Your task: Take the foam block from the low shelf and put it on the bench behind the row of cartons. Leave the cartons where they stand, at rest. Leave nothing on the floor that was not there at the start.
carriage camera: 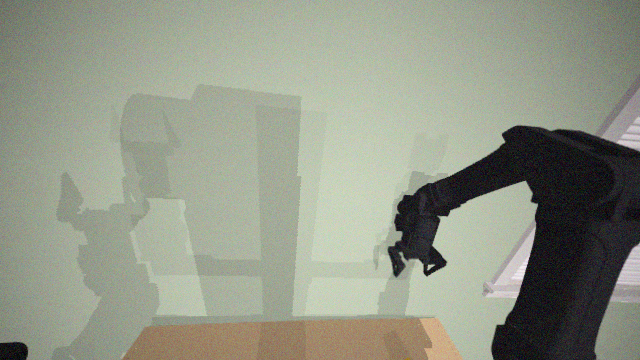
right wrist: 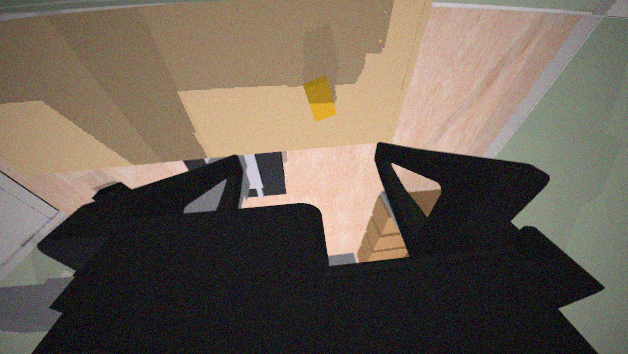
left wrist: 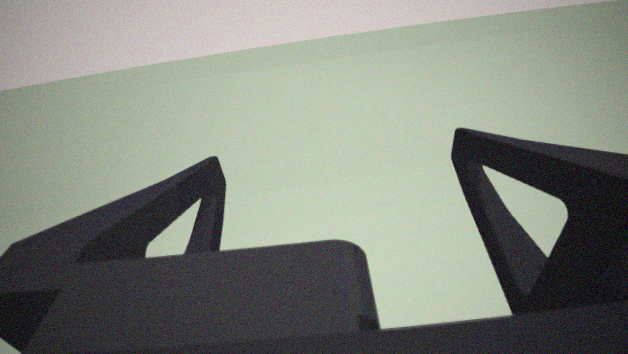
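Note:
The carriage camera shows the right gripper [carriage camera: 410, 275]. In the right wrist view the right gripper [right wrist: 308, 156] can be seen as well, along with a yellow foam block [right wrist: 318, 92] and a low wooden shelf [right wrist: 91, 91]. The left wrist view shows the left gripper [left wrist: 336, 155], while the yellow foam block is out of frame in the left wrist view.

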